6 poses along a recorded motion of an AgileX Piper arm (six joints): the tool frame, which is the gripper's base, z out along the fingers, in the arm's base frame.
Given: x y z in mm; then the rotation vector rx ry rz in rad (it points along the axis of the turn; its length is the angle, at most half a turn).
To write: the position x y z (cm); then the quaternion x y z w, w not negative. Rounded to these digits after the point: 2 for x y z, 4 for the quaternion.
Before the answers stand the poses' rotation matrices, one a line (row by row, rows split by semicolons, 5 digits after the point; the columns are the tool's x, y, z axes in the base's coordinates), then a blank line. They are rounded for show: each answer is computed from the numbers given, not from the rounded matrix.
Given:
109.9 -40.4 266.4 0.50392 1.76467 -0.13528
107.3 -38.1 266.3 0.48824 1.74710 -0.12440
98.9 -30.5 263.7 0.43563 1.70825 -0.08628
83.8 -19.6 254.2 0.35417 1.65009 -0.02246
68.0 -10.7 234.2 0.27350 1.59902 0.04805
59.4 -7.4 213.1 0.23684 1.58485 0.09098
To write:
-0.17120 0.40336 0.89888; 0.26163 0.89821 -0.35322; -0.94986 0.17470 -0.25930
-0.15522 0.38754 0.90869; 0.25488 0.90441 -0.34217; -0.95443 0.17849 -0.23916
-0.12034 0.33294 0.93524; 0.23701 0.92448 -0.29861; -0.96402 0.18573 -0.19017
-0.06758 0.24232 0.96784; 0.21588 0.95063 -0.22293; -0.97408 0.19387 -0.11656
-0.02225 0.14512 0.98916; 0.20426 0.96920 -0.13760; -0.97866 0.19898 -0.05121
-0.01171 0.09404 0.99550; 0.20734 0.97416 -0.08959; -0.97820 0.20536 -0.03090

10.99 -4.04 26.64 0.2179 0.7630 -0.0585 0.6057
10.73 -3.81 26.63 0.2119 0.7581 -0.0540 0.6144
9.89 -3.05 26.37 0.1906 0.7475 -0.0378 0.6352
8.38 -1.96 25.42 0.1568 0.7305 -0.0099 0.6645
6.80 -1.07 23.42 0.1222 0.7146 0.0215 0.6884
5.94 -0.74 21.31 0.1061 0.7101 0.0408 0.6949

